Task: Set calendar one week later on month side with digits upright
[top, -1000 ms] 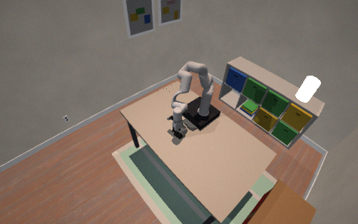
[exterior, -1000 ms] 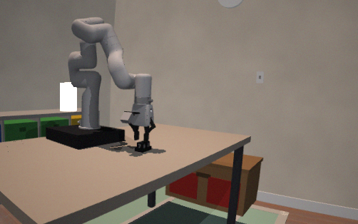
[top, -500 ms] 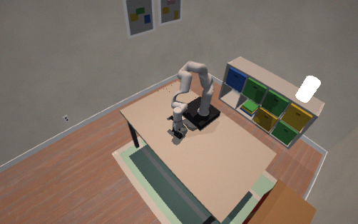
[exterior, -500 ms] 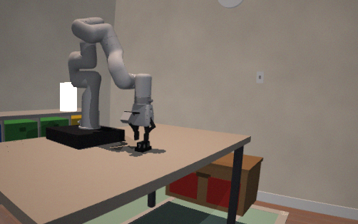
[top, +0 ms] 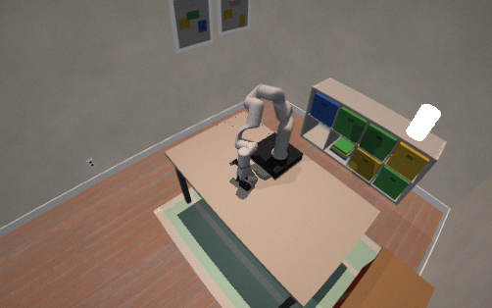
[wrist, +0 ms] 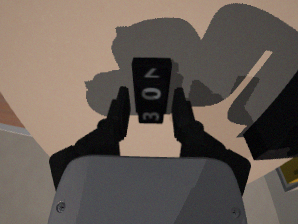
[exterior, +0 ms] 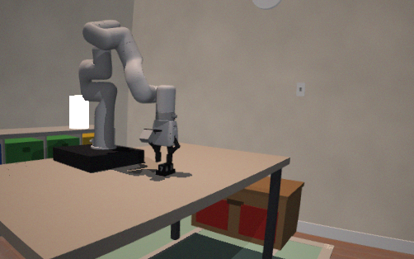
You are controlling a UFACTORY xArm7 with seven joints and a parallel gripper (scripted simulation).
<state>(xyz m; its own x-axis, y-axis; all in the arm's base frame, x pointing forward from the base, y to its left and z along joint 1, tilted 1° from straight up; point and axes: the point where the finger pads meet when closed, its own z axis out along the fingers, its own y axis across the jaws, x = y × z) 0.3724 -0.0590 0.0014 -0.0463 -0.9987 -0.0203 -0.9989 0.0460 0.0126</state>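
Now: the dark cube 40 mm below my hand.
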